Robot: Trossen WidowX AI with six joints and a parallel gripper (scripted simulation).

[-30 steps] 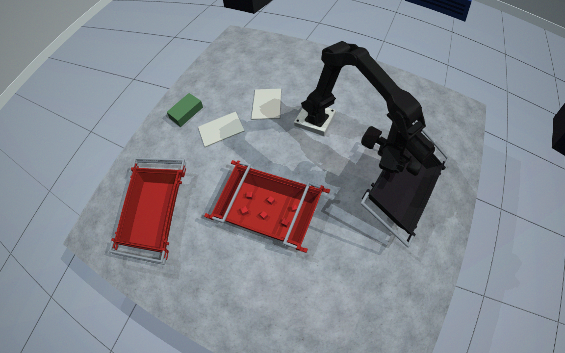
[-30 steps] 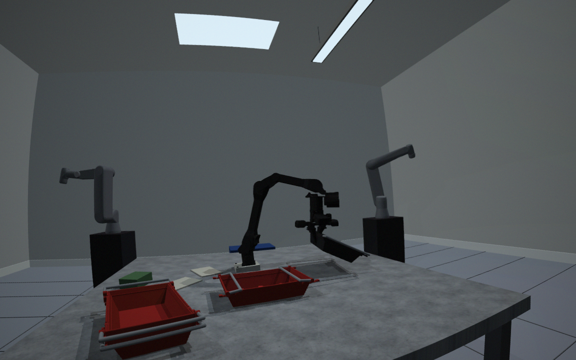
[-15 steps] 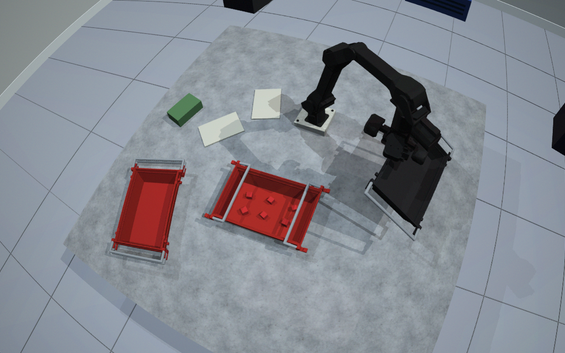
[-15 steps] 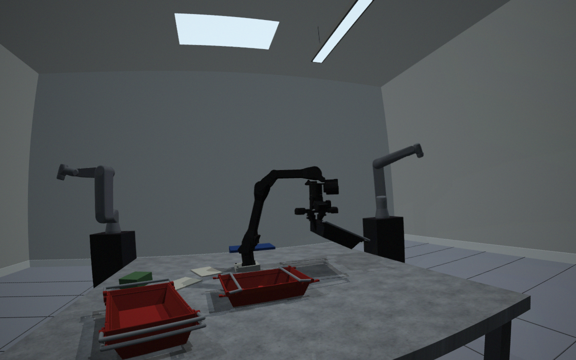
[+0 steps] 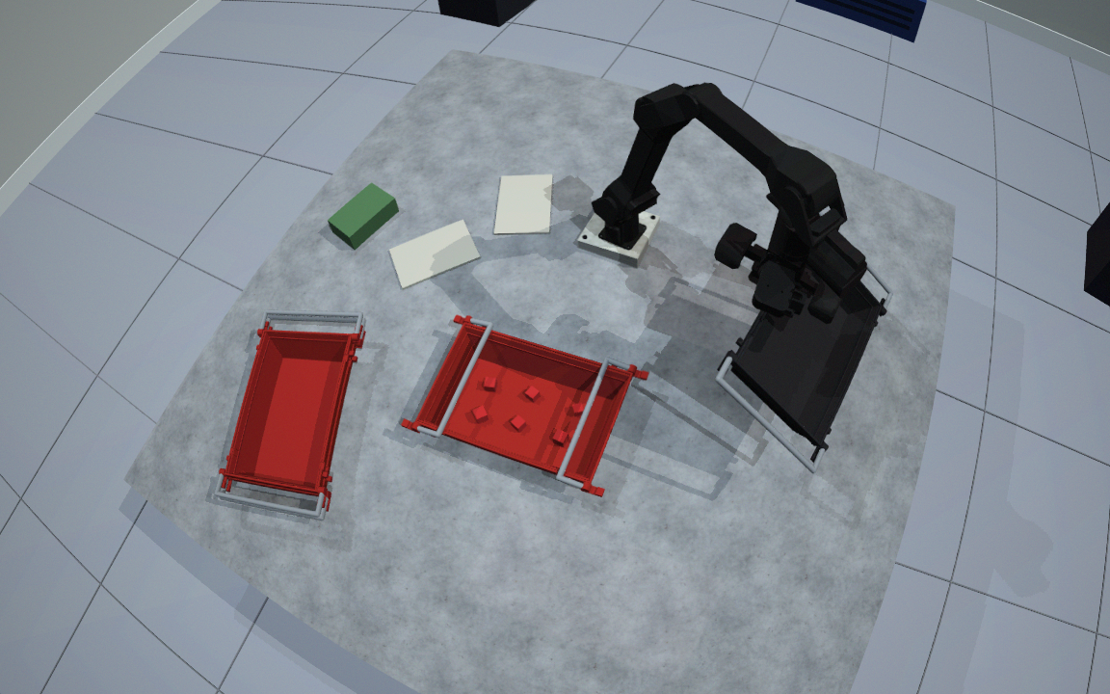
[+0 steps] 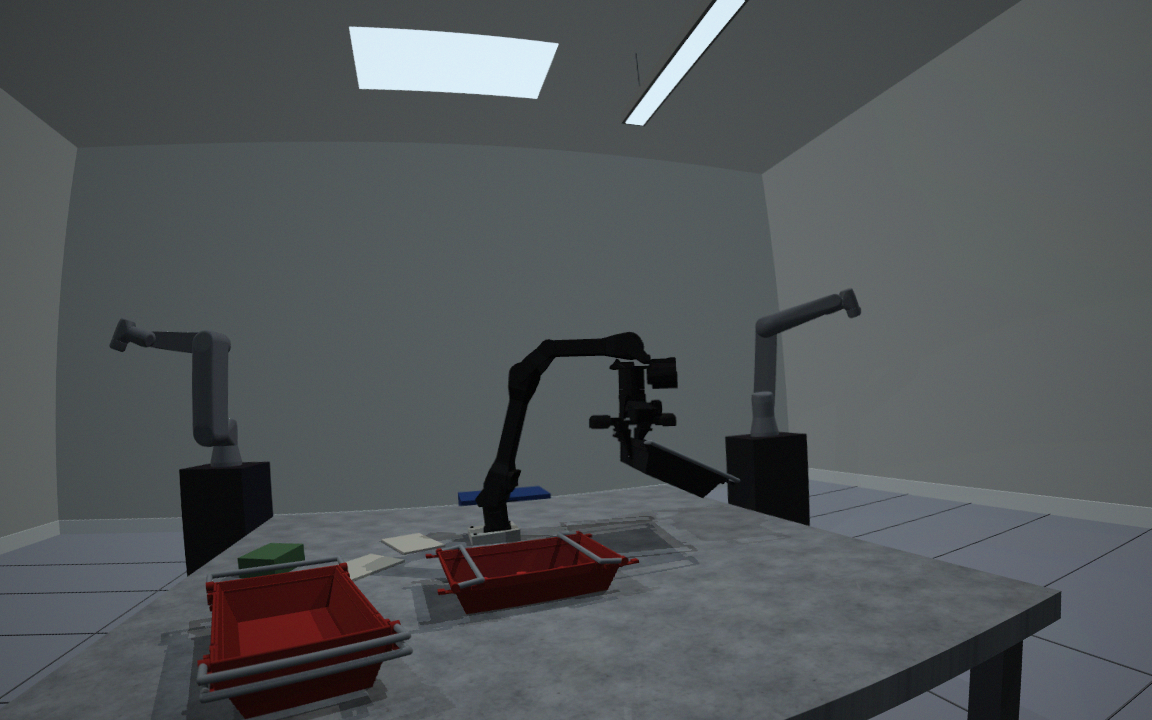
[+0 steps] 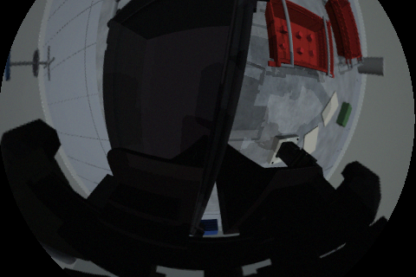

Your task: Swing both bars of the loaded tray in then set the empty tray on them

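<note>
Now: the black tray 80 mm to the left of my gripper tip and 10 mm below it. The rest, counted from my gripper tip: green block: 770 mm to the right, 160 mm below, 90 mm ahead.
</note>
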